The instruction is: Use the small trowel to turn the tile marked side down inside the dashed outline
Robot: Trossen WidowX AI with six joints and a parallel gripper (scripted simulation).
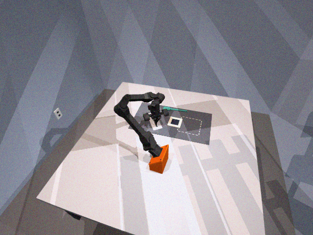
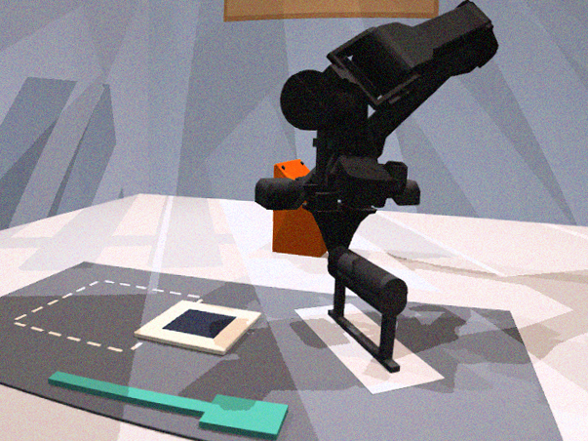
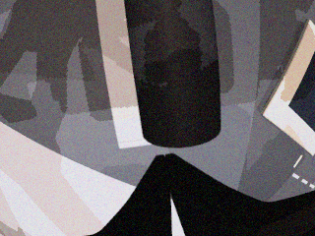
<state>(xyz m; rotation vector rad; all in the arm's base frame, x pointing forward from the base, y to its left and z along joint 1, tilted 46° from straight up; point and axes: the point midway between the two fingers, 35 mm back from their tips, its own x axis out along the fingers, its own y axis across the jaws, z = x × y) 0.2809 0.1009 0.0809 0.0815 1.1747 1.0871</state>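
My gripper tip is now 5 cm short of the trowel, 3 cm to the right of it and 2 cm above it. From my gripper tip the other things lie so: grey mat (12 cm ahead, 9 cm to the right, 8 cm below); then green paddle (25 cm ahead, 6 cm below, 5 cm to the right); then tile (12 cm to the right, 11 cm ahead, 6 cm below).
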